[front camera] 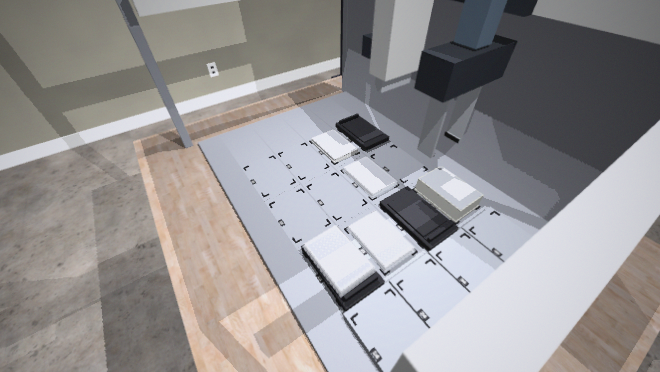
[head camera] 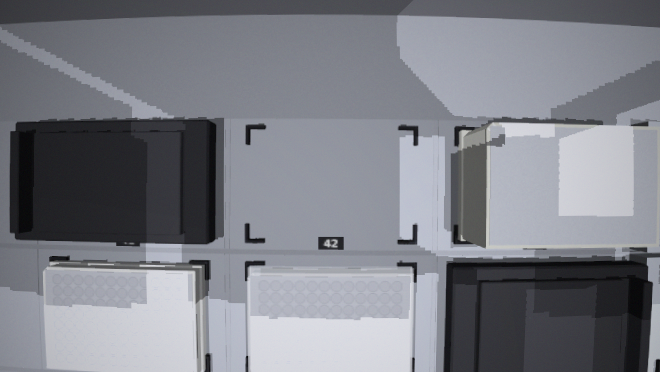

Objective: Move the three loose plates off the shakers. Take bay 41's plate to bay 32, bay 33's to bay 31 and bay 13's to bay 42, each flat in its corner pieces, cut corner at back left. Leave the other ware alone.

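Seen in the pictures: gripper, fingertip midpoint: [front camera: 439, 145]; robot's base, link origin: [front camera: 245, 168].
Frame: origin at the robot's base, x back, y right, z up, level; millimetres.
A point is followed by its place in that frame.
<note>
My gripper [front camera: 440, 145] @[z 160, x -358, y -319 mm] hangs high over the back of the deck in the front view, its jaws apart with nothing between them; they do not show in the head view. Bay 13's white plate [front camera: 342, 260] @[z 37, x -402, y -43 mm] lies on its black shaker [front camera: 362, 294] @[z 19, x -470, y -39 mm]. White plates lie in bay 31 [front camera: 335, 146] @[z 14, x -80, y -252 mm] [head camera: 120, 327] @[z 14, x -66, y -253 mm] and bay 32 [front camera: 370, 176] @[z 14, x -237, y -253 mm] [head camera: 330, 342] @[z 14, x -228, y -246 mm], within their corner pieces. The shakers at bay 41 [front camera: 362, 132] @[z 24, x -80, y -352 mm] [head camera: 105, 180] @[z 24, x -63, y -366 mm] and bay 33 [front camera: 419, 216] @[z 24, x -406, y -251 mm] [head camera: 555, 325] @[z 24, x -394, y -262 mm] carry no plate. Bay 42 [front camera: 401, 162] @[z 0, x -232, y -372 mm] [head camera: 320, 185] @[z 0, x -219, y -363 mm] holds no ware. The cut corners are too small to tell.
A tall beige box [front camera: 449, 192] @[z 42, x -404, y -347 mm] [head camera: 525, 190] @[z 42, x -356, y -361 mm] stands right of bay 42, behind bay 33's shaker. Another white plate [front camera: 382, 240] @[z 14, x -402, y -147 mm] lies in bay 23, close behind bay 13's shaker. The parked pipetting stage [front camera: 400, 40] hangs left of the gripper in the front view.
</note>
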